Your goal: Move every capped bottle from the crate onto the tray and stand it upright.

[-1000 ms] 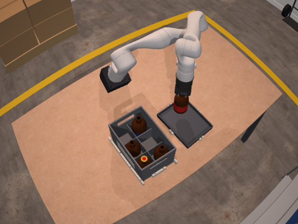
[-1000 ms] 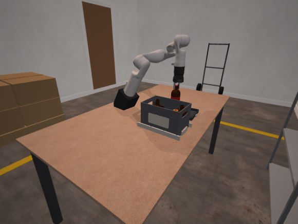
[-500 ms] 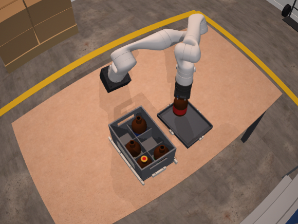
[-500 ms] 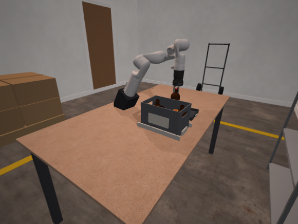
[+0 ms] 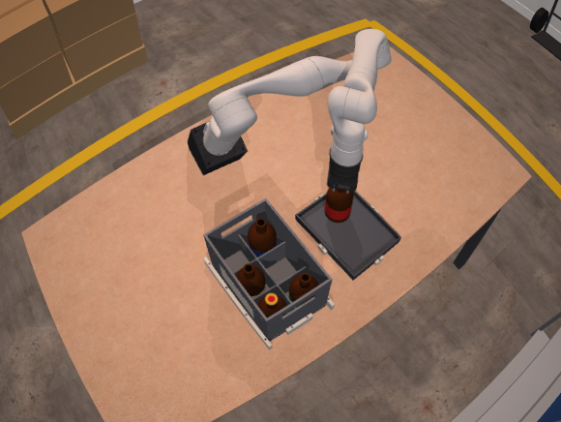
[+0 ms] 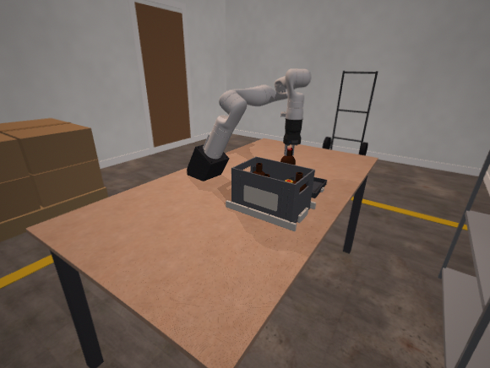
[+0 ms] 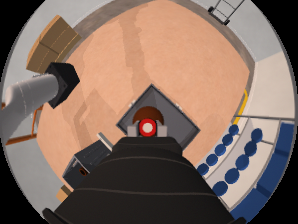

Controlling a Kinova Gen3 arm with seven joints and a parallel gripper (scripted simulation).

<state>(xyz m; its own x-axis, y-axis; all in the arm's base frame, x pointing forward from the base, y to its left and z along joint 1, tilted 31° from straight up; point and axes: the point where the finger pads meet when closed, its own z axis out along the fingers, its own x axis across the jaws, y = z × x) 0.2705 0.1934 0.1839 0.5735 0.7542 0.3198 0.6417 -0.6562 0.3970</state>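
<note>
Right now the bottle is 6 cm below my hand. Round my hand: dark tray (5 cm ahead, 1 cm to the left, 15 cm below); then dark grey crate (8 cm ahead, 27 cm to the right, 8 cm below).
</note>
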